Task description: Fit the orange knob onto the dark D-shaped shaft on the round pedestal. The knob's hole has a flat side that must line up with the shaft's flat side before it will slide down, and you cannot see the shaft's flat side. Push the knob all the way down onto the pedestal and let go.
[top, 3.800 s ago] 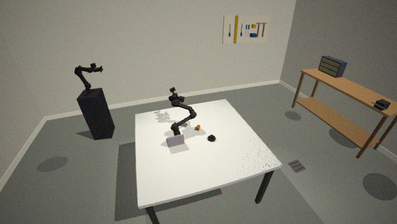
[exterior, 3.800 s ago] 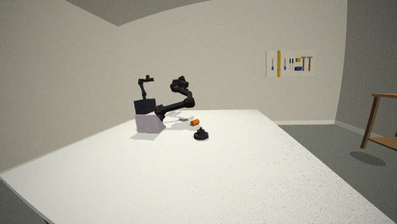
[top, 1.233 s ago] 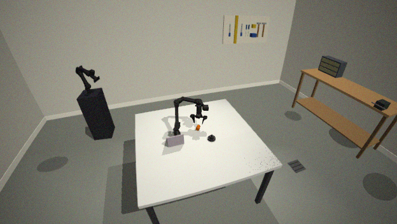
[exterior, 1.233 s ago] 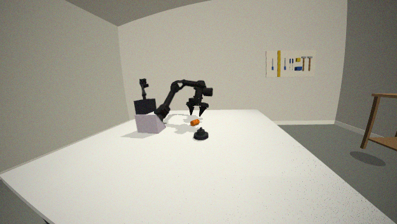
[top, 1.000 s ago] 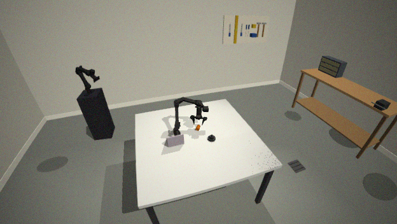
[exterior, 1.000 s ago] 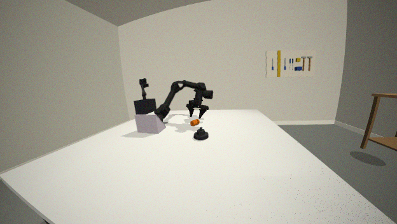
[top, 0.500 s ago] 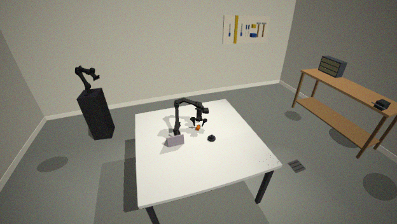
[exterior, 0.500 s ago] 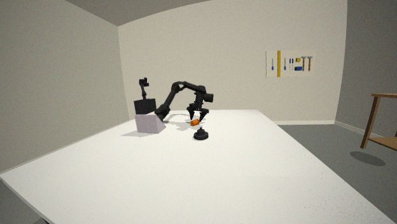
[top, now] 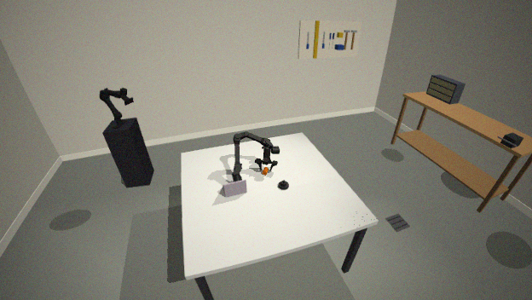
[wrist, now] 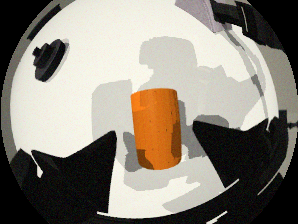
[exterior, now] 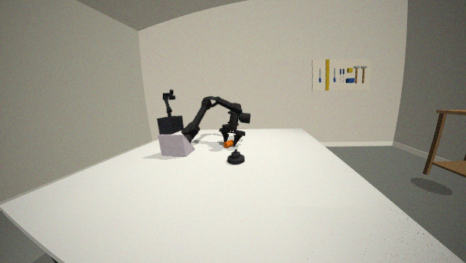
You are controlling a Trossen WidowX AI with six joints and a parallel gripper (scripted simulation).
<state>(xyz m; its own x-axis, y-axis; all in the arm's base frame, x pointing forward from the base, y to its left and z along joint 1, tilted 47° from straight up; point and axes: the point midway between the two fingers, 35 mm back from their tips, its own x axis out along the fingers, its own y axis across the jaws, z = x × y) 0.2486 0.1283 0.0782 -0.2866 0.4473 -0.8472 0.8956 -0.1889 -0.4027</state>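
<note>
Now: gripper tip 1 cm below the orange knob. Also, from my gripper tip: dark round pedestal (20 cm to the right, 11 cm ahead, 2 cm above).
</note>
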